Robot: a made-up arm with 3 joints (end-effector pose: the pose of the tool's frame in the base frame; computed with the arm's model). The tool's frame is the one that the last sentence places.
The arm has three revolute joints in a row. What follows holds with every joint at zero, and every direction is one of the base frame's. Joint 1 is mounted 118 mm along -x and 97 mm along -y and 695 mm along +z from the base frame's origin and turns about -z. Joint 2 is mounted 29 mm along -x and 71 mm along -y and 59 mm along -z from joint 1 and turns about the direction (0.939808, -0.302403, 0.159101). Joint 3 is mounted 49 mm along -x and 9 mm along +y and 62 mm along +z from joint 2 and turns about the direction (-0.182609, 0.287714, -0.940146). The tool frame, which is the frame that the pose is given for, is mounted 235 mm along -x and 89 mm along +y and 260 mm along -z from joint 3; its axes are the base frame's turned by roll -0.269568, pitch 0.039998 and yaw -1.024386 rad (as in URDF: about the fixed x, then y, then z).
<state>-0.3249 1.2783 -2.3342</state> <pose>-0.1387 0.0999 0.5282 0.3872 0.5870 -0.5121 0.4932</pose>
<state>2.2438 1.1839 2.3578</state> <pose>0.0786 -0.2081 0.7459 0.5429 -0.5799 -0.4333 0.4257</pose>
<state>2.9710 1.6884 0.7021</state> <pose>0.2116 -0.1764 0.7259 0.2705 -0.4962 0.4371 0.6996</pose>
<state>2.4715 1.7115 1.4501</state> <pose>0.1404 -0.0371 0.8373 0.2322 -0.7317 0.0124 0.6408</pose>
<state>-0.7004 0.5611 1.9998</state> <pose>-0.3240 0.0573 0.5884 0.4522 -0.3099 0.4004 -0.7342</pose>
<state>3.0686 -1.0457 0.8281</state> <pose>0.1743 -0.0545 0.3998 0.7524 0.1166 -0.5360 0.3647</pose>
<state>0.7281 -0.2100 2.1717</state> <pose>-0.0600 0.0201 0.3834 0.4156 0.1823 -0.2620 0.8517</pose>
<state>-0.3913 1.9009 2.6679</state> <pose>-0.2098 -0.0181 0.8805 0.2753 -0.3372 0.8272 -0.3553</pose>
